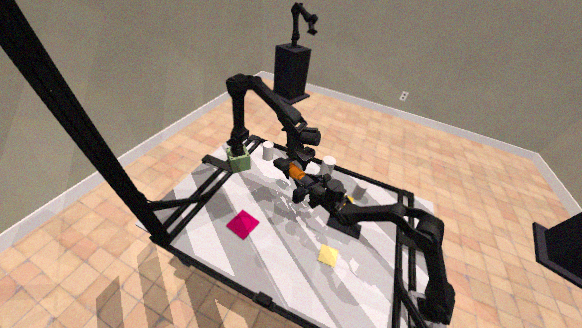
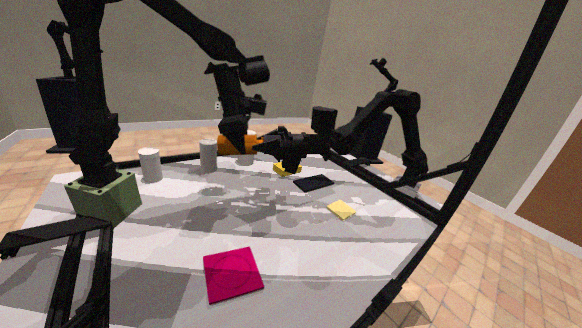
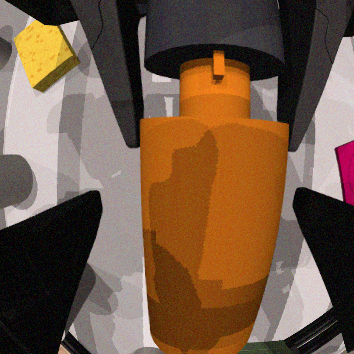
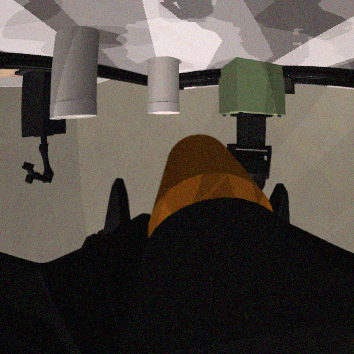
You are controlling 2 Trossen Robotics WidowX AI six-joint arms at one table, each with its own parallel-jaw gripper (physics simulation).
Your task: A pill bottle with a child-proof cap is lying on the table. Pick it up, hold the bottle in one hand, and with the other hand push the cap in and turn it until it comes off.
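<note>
An orange pill bottle [image 1: 296,171] [image 2: 222,146] [image 3: 214,211] [image 4: 204,165] hangs level above the back of the table. Its dark grey cap [image 3: 214,31] sits at the end of the neck, with the orange neck and a small lug showing below it. My right gripper [image 1: 303,183] [image 2: 260,146] [image 4: 210,225] is shut on the cap, its fingers on both sides of it. My left gripper [image 1: 294,167] [image 2: 236,143] [image 3: 200,199] is open wide, with a finger on each side of the bottle's body and a gap to both.
Three grey cylinders [image 1: 267,150] [image 1: 327,165] [image 1: 359,190] stand along the back edge. A green block [image 1: 238,159] bears the left arm's base. A yellow sponge [image 2: 286,169] [image 3: 43,53], a black pad [image 2: 313,182], a yellow pad [image 1: 327,255] and a magenta pad [image 1: 242,224] lie on the table.
</note>
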